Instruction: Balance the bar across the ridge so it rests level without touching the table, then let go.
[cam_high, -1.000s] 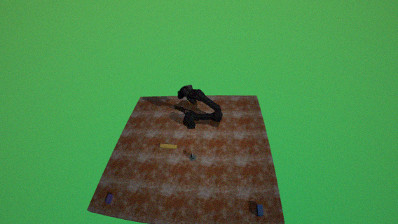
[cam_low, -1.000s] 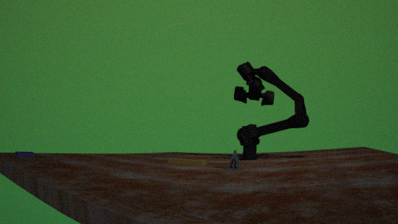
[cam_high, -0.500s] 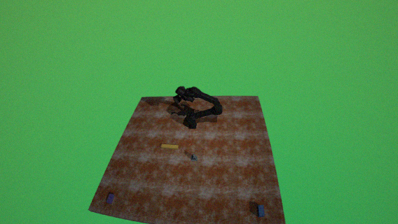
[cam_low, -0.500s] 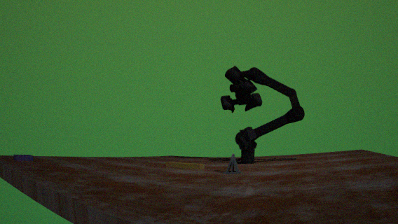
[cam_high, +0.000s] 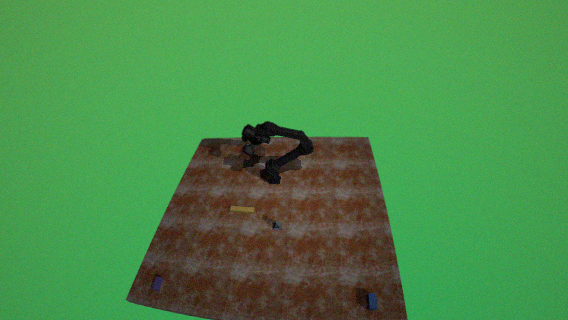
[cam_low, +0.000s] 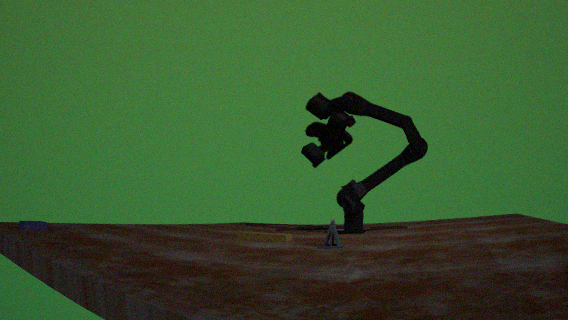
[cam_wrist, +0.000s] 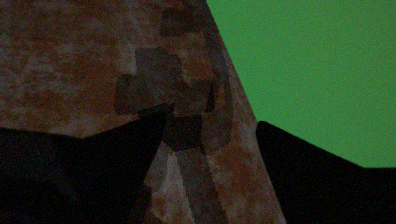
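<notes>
The yellow bar is 35 cm ahead of my gripper tip, 21 cm below it and 1 cm to the right of it. From my gripper tip the other things lie so: blue block: 85 cm ahead, 64 cm to the left, 21 cm below; then purple block: 85 cm ahead, 36 cm to the right, 21 cm below.
</notes>
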